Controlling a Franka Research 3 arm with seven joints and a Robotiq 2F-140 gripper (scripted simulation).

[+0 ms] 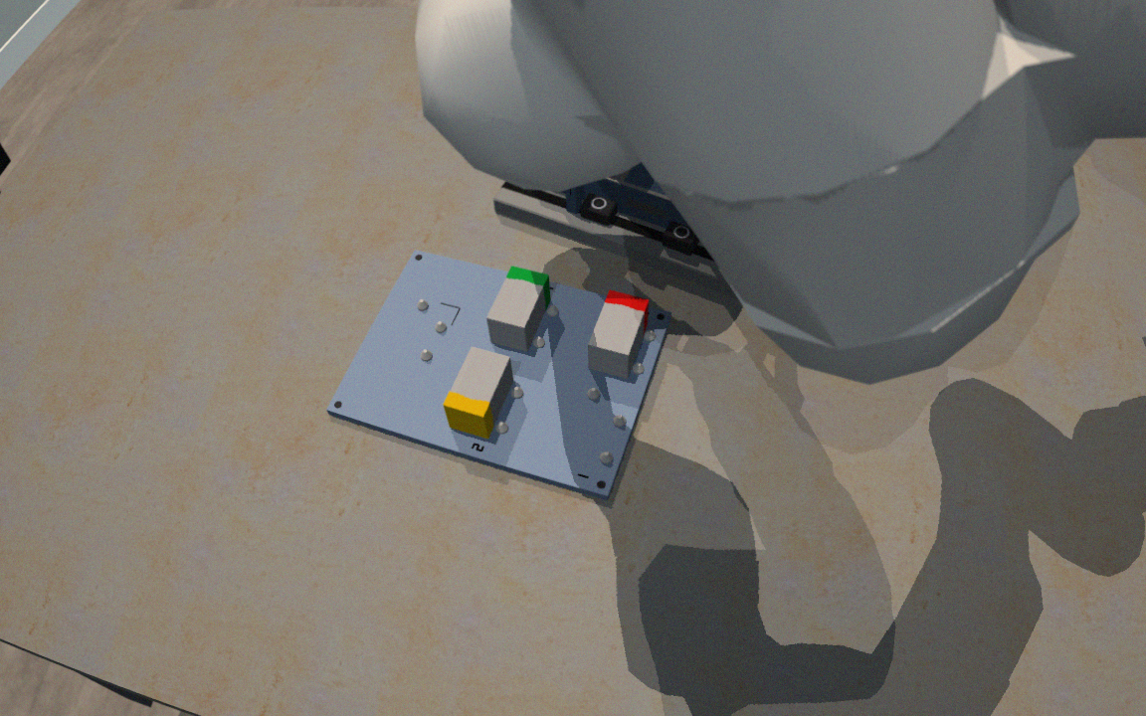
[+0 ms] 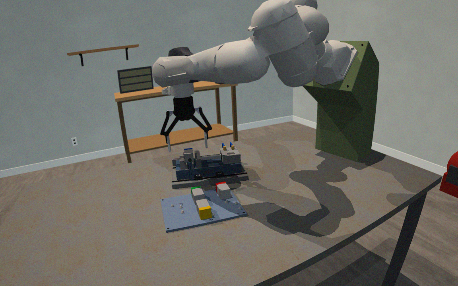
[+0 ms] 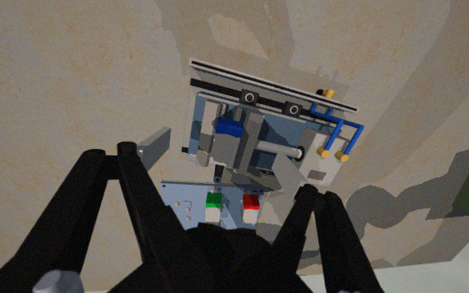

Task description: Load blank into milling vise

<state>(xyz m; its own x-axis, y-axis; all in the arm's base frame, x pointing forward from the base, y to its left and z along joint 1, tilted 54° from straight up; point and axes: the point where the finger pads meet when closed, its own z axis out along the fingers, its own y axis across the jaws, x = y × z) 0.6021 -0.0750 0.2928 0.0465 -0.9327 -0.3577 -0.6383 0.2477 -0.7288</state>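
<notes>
Right now the blue-ended blank is 40 mm below my hand. From my hand the other things lie so: fixed jaw: 60 mm below, 30 mm ahead; then grey rod: 90 mm behind, 60 mm below, 10 mm to the right; then work stop: 50 mm to the left, 40 mm below, 10 mm behind.
</notes>
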